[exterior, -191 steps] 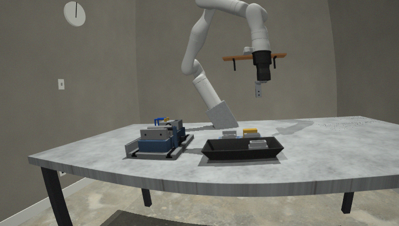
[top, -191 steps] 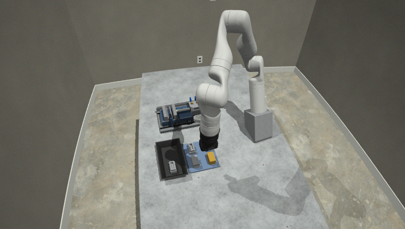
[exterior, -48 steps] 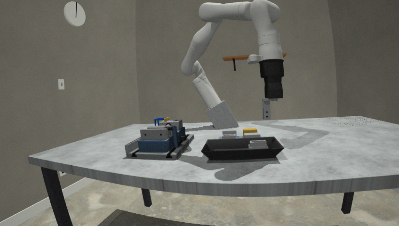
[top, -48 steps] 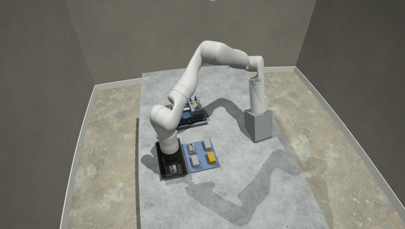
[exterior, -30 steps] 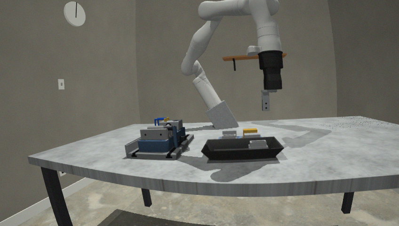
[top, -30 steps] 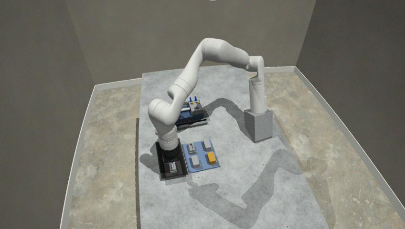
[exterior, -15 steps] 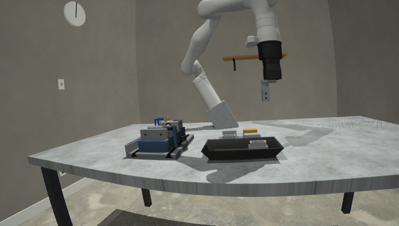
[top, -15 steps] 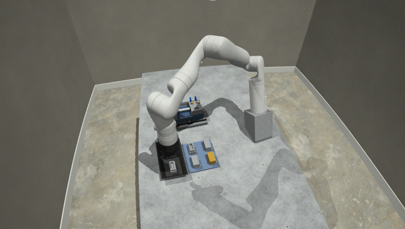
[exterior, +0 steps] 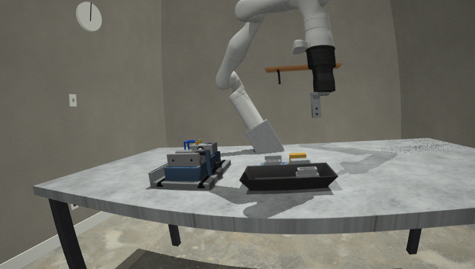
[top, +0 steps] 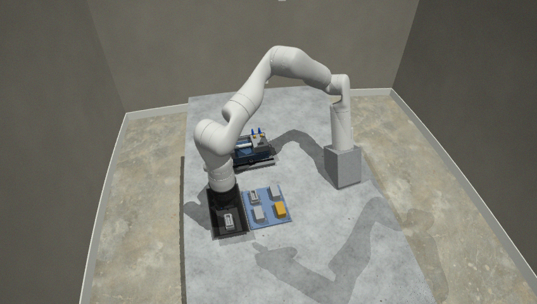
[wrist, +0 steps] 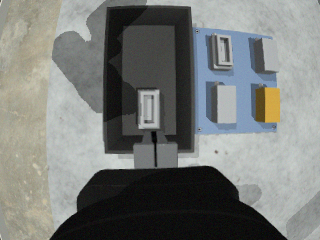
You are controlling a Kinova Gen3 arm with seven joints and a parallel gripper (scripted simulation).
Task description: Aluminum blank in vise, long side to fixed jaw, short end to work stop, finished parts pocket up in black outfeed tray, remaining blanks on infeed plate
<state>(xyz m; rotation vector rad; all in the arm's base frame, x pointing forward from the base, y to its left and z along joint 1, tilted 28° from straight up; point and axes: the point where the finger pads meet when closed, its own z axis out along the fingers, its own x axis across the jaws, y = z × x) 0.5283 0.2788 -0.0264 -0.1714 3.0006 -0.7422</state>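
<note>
Now: hand 20 cm past the yellow brass blank, 17 cm above it and 5 cm to the left of it. The rest, counted from my hand: vise (39 cm to the right, 16 cm below, 8 cm behind).
</note>
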